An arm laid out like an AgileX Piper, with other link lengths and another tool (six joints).
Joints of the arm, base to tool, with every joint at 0 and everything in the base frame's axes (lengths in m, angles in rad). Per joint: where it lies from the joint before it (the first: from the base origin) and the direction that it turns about. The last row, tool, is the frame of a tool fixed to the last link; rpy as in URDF.
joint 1: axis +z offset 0 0 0.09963
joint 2: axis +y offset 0 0 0
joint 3: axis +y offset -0.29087 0 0.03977
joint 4: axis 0.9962 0 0.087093 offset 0.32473 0 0.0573
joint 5: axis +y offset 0 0 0
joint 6: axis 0.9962 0 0.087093 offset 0.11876 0 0.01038
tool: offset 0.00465 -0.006 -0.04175 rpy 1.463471 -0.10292 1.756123
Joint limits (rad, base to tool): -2.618..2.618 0..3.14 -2.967..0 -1.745..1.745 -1.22..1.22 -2.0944..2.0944
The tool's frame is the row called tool.
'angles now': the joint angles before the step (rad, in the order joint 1, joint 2, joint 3, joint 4, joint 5, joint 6). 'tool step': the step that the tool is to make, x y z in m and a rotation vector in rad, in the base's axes. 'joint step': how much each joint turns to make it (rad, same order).
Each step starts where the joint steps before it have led.
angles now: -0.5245 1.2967 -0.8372 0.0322 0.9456 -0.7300
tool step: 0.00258 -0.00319 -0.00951 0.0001 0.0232 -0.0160
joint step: 0.0000 0.0352 0.0000 -0.0184 -0.0154 0.0233
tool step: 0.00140 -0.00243 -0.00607 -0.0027 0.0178 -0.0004
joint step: 0.0000 0.0226 0.0000 -0.0138 -0.0085 0.0061
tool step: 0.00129 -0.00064 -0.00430 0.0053 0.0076 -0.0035
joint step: 0.0000 0.0149 0.0000 0.0000 -0.0057 0.0035
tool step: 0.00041 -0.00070 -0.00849 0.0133 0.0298 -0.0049
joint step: 0.0000 0.0288 0.0011 -0.0054 0.0026 0.0074
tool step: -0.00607 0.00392 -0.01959 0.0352 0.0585 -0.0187
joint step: 0.0000 0.0374 0.0309 -0.0019 0.0001 0.0198
